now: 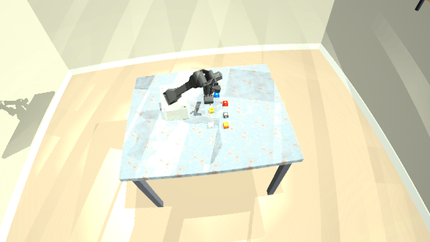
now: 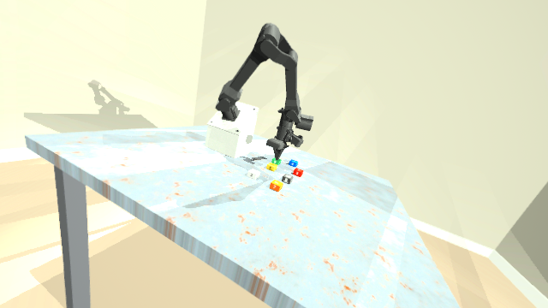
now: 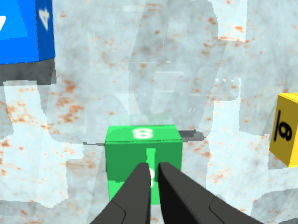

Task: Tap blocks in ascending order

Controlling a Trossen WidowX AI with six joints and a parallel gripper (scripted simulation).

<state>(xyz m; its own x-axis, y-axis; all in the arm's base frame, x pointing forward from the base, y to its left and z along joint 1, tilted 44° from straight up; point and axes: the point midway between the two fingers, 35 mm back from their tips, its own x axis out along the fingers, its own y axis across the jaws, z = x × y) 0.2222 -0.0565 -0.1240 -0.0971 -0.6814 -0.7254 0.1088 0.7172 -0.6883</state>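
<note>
The green block is 10 mm below my gripper tip. Round my gripper tip: yellow block 10 mm ahead, 80 mm to the right, 10 mm below; then blue block 70 mm ahead, 50 mm to the left, 10 mm below; then red block 110 mm ahead, 40 mm to the right, 10 mm below.
</note>
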